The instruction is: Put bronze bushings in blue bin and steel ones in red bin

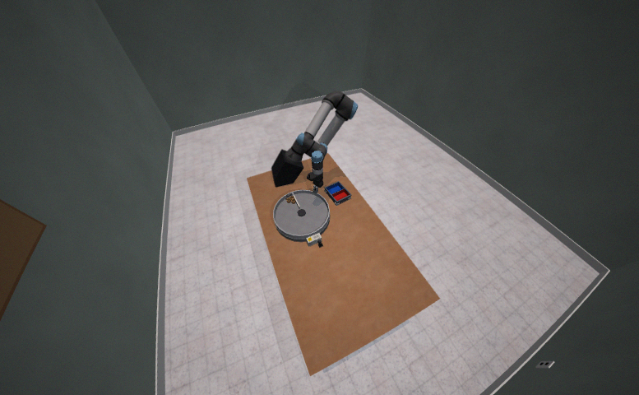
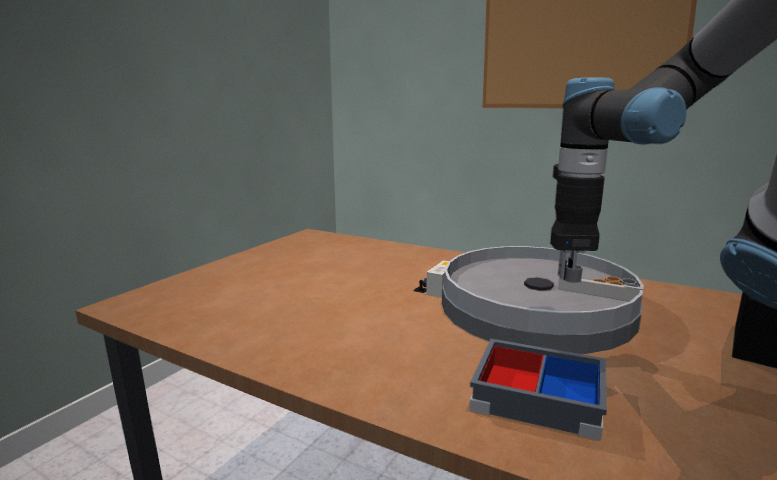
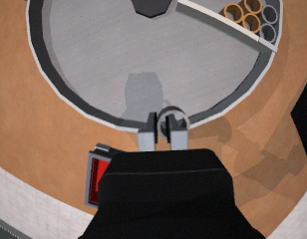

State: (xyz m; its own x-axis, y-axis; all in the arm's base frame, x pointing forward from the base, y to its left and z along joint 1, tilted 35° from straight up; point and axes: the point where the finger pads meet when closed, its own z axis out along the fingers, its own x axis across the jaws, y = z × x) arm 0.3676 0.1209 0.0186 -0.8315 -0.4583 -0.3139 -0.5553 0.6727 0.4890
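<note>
Right now the bin is 40 mm behind my hand, 190 mm to the left of it and 130 mm below it. From my hand the other things lie so: grey turntable 100 mm ahead, 140 mm to the right, 100 mm below.
</note>
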